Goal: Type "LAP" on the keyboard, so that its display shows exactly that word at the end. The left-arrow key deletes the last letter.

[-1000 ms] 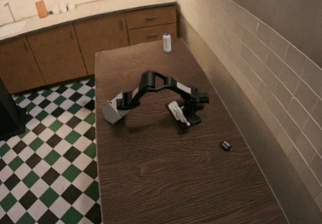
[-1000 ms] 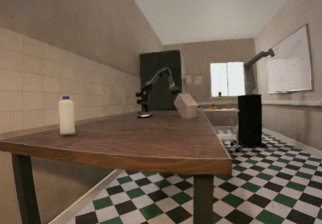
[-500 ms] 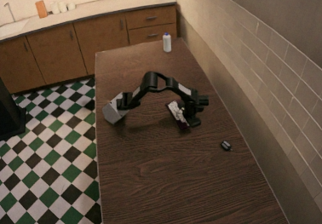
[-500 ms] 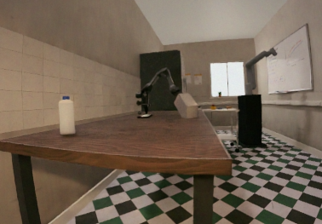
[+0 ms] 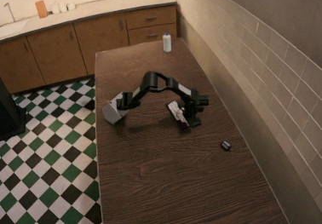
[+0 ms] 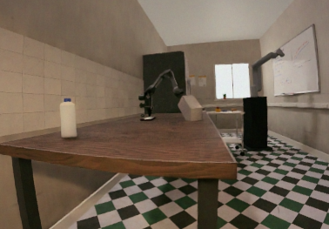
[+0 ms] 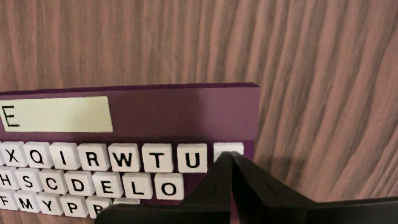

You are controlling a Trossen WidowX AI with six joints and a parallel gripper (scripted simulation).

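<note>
Now: hand 4 cm above the left-arrow key. Round my hand: white bottle: 85 cm to the left, 25 cm ahead, 3 cm above; then small dark object: 25 cm to the right, 11 cm ahead, 3 cm below.
</note>
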